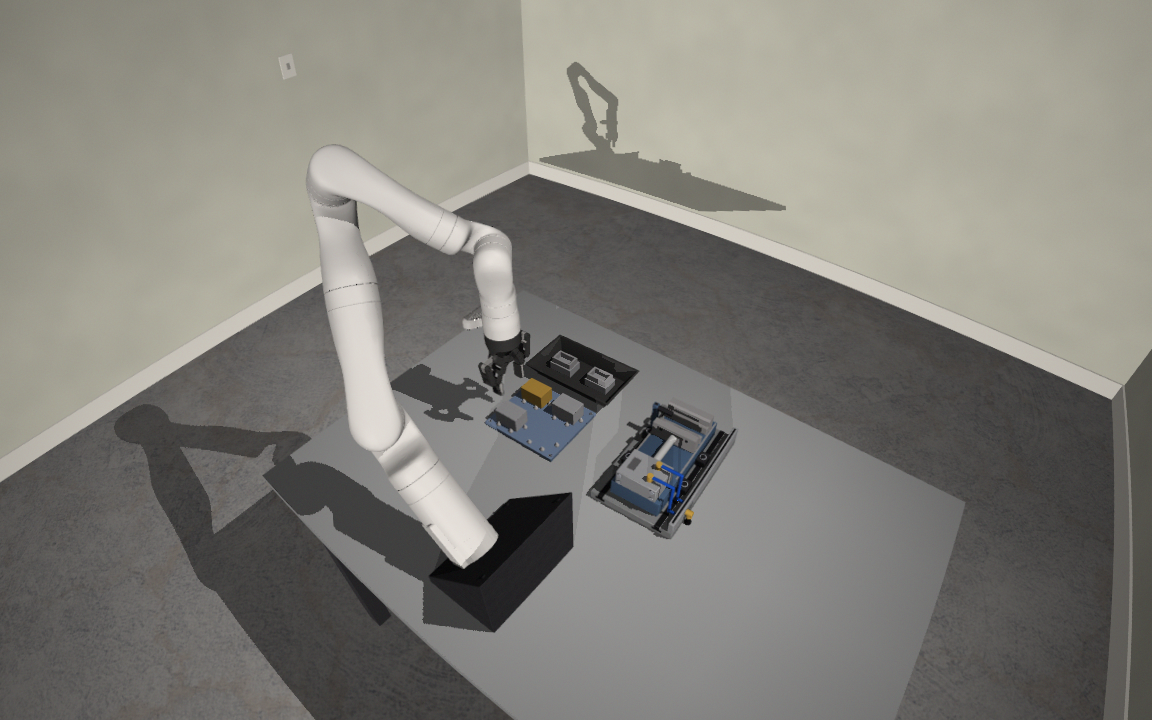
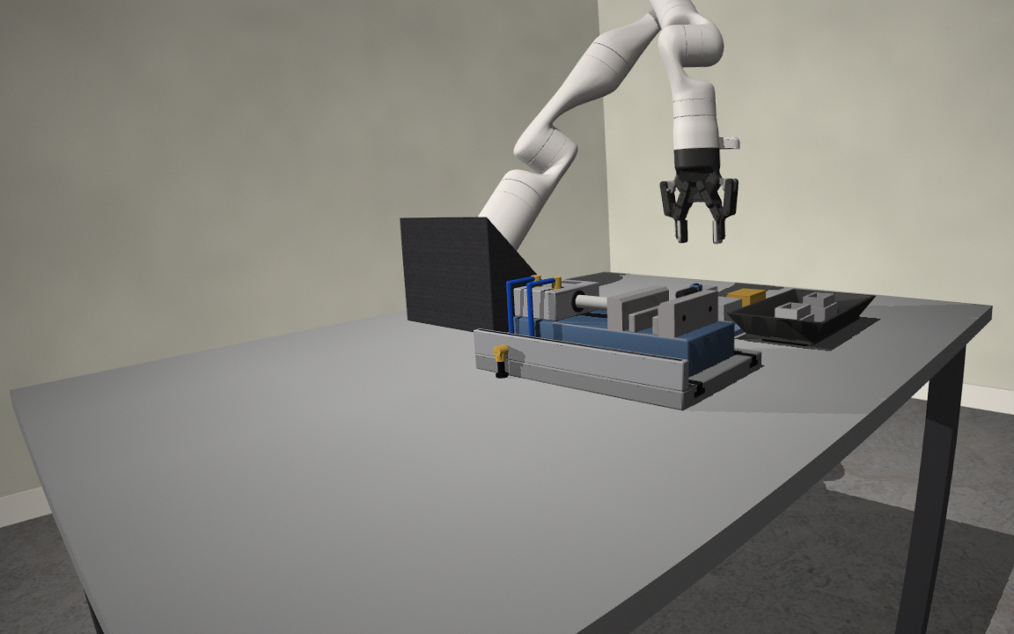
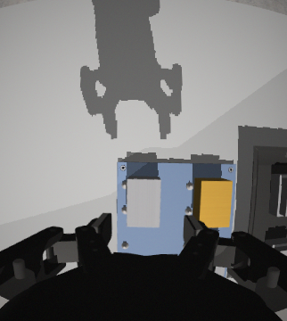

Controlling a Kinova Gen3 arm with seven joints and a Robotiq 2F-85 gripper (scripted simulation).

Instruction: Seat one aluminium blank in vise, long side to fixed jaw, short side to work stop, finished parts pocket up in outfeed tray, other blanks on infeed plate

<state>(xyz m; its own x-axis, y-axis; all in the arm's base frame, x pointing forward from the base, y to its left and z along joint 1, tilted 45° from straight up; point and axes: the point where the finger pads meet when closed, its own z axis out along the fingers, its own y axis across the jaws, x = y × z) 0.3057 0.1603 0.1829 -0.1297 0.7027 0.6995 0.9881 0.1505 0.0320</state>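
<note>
My hand is 110 mm above the aluminium blank. Also, from my hand: brass blank 80 mm ahead, 10 mm to the left, 110 mm below.
</note>
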